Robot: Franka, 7 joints.
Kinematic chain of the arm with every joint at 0, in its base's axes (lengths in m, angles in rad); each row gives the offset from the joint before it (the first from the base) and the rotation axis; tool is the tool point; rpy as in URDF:
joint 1: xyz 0 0 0.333 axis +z
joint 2: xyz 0 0 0 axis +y
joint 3: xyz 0 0 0.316 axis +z
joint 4: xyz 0.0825 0 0 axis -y
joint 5: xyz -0.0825 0 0.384 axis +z
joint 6: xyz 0 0 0 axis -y
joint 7: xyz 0.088 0 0 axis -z
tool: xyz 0 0 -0.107 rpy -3.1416 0 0
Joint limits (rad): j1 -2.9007..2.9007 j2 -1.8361..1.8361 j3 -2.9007..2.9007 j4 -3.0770..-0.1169 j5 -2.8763..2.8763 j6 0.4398..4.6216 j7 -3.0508..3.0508
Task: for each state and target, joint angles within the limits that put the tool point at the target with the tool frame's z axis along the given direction. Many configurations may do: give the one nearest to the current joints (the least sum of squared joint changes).
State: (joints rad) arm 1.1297 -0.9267 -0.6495 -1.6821 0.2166 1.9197 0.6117
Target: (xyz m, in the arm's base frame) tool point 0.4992 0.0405 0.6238 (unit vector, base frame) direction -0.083 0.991 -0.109
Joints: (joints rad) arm 1.5854 -0.9923 -1.1320 -2.0164 0.5296 2.0949 0.6117
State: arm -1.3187 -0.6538 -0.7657 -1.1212 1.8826 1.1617 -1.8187
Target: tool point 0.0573 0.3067 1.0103 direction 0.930 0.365 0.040
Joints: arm -1.6618 -1.1764 -0.1526 -1.3629 2.0747 1.3948 -1.8187
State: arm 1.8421 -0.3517 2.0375 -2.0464 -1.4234 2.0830 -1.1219
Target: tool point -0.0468 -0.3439 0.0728 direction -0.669 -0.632 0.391
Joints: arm 2.5259 -0.9338 2.6021 -2.5666 -1.7036 1.5530 -1.1219
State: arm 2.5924 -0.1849 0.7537 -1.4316 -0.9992 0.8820 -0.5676
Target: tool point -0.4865 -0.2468 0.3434 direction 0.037 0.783 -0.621
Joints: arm 2.8946 0.4176 0.9551 -1.9016 -0.9003 1.3550 -0.5676
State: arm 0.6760 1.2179 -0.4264 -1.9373 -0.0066 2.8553 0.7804
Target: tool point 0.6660 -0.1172 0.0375 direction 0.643 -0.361 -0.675
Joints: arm 0.2907 1.2868 -0.5892 -1.6158 0.0026 3.4943 0.7804
